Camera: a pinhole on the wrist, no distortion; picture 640 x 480 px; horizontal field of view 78.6 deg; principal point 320.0 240.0 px. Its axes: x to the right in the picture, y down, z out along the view. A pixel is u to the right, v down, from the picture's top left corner.
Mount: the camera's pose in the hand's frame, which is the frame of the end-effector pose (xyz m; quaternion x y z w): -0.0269 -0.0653 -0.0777 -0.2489 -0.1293 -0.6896 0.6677
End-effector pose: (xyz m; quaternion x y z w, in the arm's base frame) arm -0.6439 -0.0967 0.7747 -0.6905 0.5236 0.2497 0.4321
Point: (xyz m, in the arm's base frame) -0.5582 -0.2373 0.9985
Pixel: behind the camera
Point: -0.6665 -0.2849 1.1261
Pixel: behind the camera
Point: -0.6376 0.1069 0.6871
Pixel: 444 164
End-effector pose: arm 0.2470 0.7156 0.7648 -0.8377 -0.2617 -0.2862 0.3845
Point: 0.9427 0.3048 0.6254
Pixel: outside the picture
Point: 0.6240 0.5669 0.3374
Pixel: 59 153
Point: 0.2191 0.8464 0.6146
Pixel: 475 54
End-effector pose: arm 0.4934 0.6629 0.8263 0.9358 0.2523 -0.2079 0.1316
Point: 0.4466 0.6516 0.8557
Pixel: 271 39
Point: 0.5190 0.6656 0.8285
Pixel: 204 355
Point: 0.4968 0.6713 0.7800
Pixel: 361 333
